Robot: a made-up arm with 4 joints.
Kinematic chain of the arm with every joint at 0, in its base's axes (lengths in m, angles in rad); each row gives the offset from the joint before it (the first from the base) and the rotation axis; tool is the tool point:
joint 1: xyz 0 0 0.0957 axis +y
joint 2: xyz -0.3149 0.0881 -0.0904 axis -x
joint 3: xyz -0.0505 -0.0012 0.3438 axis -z
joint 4: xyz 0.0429 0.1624 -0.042 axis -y
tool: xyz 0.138 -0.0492 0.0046
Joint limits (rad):
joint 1: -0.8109..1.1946
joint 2: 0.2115..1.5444
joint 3: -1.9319..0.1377
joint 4: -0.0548..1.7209
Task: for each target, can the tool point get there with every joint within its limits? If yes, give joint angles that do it. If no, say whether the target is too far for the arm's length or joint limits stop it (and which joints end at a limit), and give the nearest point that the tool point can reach.
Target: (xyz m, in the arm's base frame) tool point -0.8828 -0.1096 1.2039
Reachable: no: too far | nearest point -0.3662 0.1559 0.5554 | short by 0.871 m
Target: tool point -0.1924 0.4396 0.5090
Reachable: yes | joints 0.7265 0.5560 -1.1418 0.9429
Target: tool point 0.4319 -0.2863 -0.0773
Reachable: no: joint limits stop it (at a limit: joint 1, joint 2, joint 3) | nearest point 0.1177 0.2373 0.3259 | short by 0.732 m
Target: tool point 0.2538 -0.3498 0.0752
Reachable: no: joint limits stop it (at a limit: joint 1, joint 2, joint 3, joint 4) | nearest point 0.1082 0.2350 0.3219 | short by 0.651 m
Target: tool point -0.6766 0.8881 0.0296
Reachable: no: too far | nearest point -0.5088 0.5241 0.0460 | short by 0.401 m
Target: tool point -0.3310 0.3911 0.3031
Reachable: yes | joints -0.1079 0.4313 -0.3089 1.1290
